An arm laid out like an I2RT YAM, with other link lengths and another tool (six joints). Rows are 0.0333 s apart.
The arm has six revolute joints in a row. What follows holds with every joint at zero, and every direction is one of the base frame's. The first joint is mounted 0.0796 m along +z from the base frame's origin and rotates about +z. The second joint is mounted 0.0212 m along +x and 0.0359 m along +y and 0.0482 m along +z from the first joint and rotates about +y. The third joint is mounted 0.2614 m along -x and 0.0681 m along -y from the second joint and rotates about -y. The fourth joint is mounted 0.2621 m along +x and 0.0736 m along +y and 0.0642 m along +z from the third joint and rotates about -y. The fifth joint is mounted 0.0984 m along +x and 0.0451 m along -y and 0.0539 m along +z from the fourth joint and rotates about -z. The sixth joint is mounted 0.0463 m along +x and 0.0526 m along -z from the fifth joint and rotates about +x. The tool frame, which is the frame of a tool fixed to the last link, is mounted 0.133 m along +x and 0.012 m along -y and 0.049 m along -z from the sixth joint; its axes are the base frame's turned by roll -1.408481, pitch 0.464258 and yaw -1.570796 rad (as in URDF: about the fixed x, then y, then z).
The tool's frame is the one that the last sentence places.
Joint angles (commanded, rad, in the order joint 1, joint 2, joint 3, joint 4, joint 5, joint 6), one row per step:
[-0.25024, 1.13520, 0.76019, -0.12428, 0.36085, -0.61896]
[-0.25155, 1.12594, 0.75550, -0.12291, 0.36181, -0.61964]
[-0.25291, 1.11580, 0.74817, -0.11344, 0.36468, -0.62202]
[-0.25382, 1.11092, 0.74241, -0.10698, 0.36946, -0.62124]
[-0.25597, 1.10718, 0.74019, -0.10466, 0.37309, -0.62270]
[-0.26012, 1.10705, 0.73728, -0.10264, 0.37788, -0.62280]
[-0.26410, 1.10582, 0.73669, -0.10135, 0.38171, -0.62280]
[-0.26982, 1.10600, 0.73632, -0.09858, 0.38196, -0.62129]
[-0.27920, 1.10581, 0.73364, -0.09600, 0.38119, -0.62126]
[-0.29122, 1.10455, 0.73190, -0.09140, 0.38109, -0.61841]
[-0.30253, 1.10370, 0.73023, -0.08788, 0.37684, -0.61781]
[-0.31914, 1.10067, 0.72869, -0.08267, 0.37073, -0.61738]
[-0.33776, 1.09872, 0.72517, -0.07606, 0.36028, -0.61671]
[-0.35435, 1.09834, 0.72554, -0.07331, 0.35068, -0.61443]
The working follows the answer.
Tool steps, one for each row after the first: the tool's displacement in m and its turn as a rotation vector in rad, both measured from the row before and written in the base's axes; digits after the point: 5 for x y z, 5 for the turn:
[-0.00148, -0.00031, 0.00149, -0.00240, -0.00527, -0.00185]
[-0.00110, -0.00079, 0.00238, -0.00606, -0.01025, -0.00285]
[-0.00113, -0.00080, 0.00056, -0.00297, -0.00528, -0.00549]
[-0.00115, -0.00117, 0.00100, -0.00361, -0.00248, -0.00476]
[-0.00166, -0.00196, -0.00069, -0.00198, 0.00135, -0.00837]
[-0.00128, -0.00183, 0.00061, -0.00218, -0.00141, -0.00739]
[-0.00086, -0.00201, 0.00029, 0.00036, -0.00298, -0.00658]
[-0.00194, -0.00304, -0.00071, 0.00033, -0.00020, -0.00871]
[-0.00223, -0.00401, 0.00047, 0.00085, -0.00565, -0.01312]
[-0.00170, -0.00330, 0.00003, 0.00144, -0.00350, -0.00776]
[-0.00251, -0.00486, 0.00117, 0.00082, -0.00746, -0.01131]
[-0.00254, -0.00495, -0.00006, 0.00315, -0.00665, -0.00949]
[-0.00204, -0.00439, 0.00041, 0.00427, -0.00610, -0.00886]

Tool pose at each row, in the base's axes (x y z in m, rotation vector in rad; rounded; the steps above come from the unrounded poses):
[0.34753, -0.19488, 0.17977, -1.37177, 1.81357, -1.57096]
[0.34605, -0.19519, 0.18126, -1.36614, 1.81097, -1.57673]
[0.34495, -0.19598, 0.18364, -1.35630, 1.80439, -1.58906]
[0.34382, -0.19678, 0.18420, -1.34835, 1.80489, -1.59727]
[0.34267, -0.19795, 0.18520, -1.34406, 1.80594, -1.60469]
[0.34101, -0.19991, 0.18451, -1.34049, 1.81356, -1.61064]
[0.33973, -0.20174, 0.18512, -1.33478, 1.81853, -1.61739]
[0.33887, -0.20375, 0.18541, -1.32690, 1.82327, -1.62147]
[0.33693, -0.20680, 0.18470, -1.32040, 1.83160, -1.62560]
[0.33470, -0.21081, 0.18517, -1.30479, 1.84123, -1.63338]
[0.33300, -0.21410, 0.18520, -1.29497, 1.84735, -1.63695]
[0.33049, -0.21897, 0.18637, -1.27864, 1.85410, -1.64440]
[0.32795, -0.22392, 0.18631, -1.26347, 1.86094, -1.64795]
[0.32591, -0.22830, 0.18672, -1.24886, 1.86812, -1.64967]

